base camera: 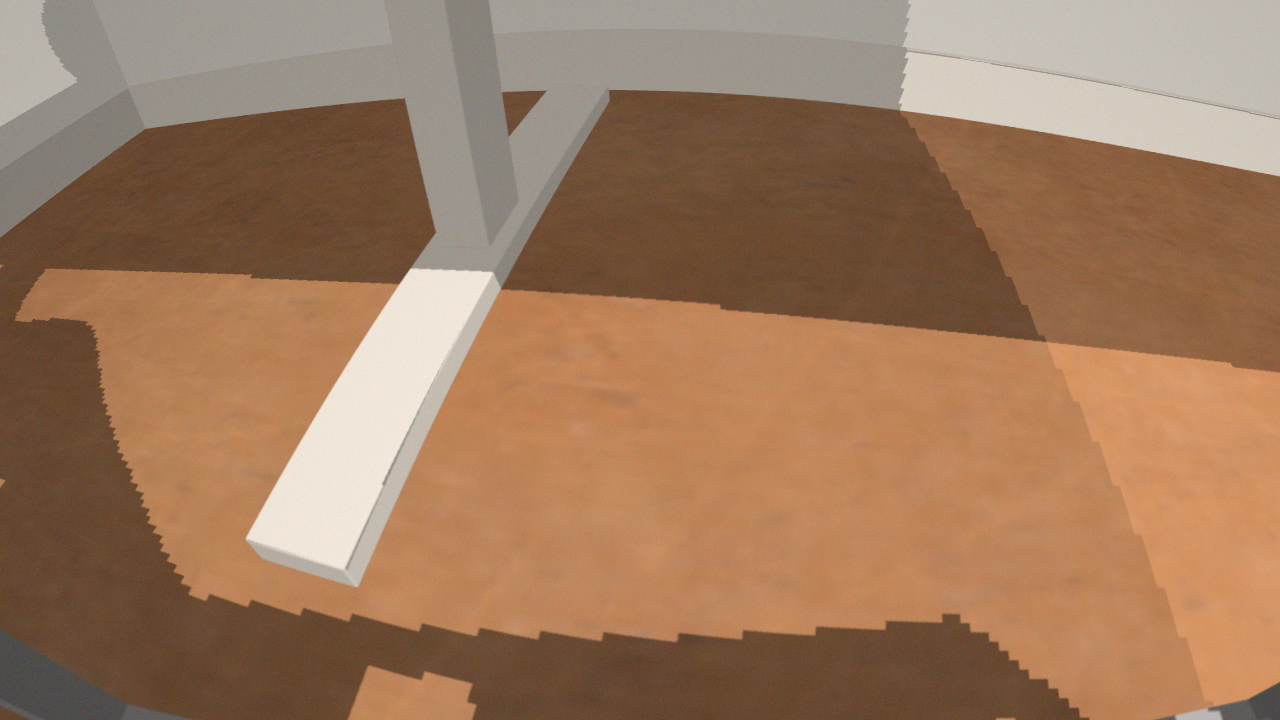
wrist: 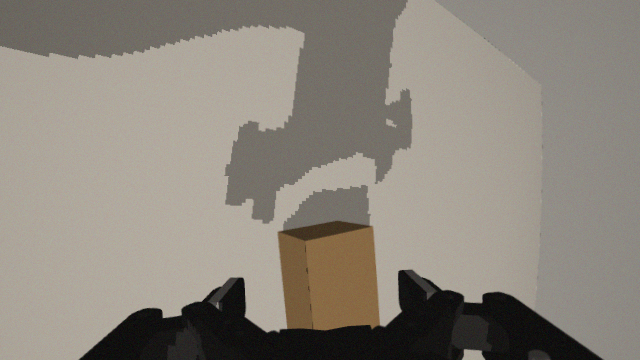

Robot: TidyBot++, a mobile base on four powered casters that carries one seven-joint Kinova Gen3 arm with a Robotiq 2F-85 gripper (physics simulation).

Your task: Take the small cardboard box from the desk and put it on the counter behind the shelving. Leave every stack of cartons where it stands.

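Places are measured from the arm's base along level axes (x ahead, y left, z up), in millimetres.
Pixels of known places: gripper, fingertip midpoint: [wrist: 322,291].
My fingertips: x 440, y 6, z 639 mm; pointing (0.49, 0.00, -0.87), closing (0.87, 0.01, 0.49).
Note:
Behind a point stands the place of what it marks.
The small cardboard box [wrist: 342,280] @(x 478, y -6, z 603 mm) stands on the pale desk top [wrist: 125,165] @(x 341, y 82, z 554 mm) at the lower middle of the wrist view. Its dark top face and two brown sides show; its lower part is hidden behind the gripper's body. My gripper [wrist: 322,291] @(x 440, y 6, z 639 mm) is open, one finger to the left of the box and one to the right in the view, with nothing held. How far the fingertips are from the box in depth is hard to tell. The counter, the shelving and the carton stacks do not show in either view.
In the base view a white upright post [base camera: 452,134] @(x 583, y 170, z -260 mm) rises from a long white foot [base camera: 375,411] on the brown floor [base camera: 716,465] @(x 371, y -23, z -396 mm). A pale wall with a skirting board [base camera: 716,67] @(x 984, y -64, z -358 mm) stands behind. In the wrist view the desk's right edge borders a grey area, and the arm's shadow crosses the desk.

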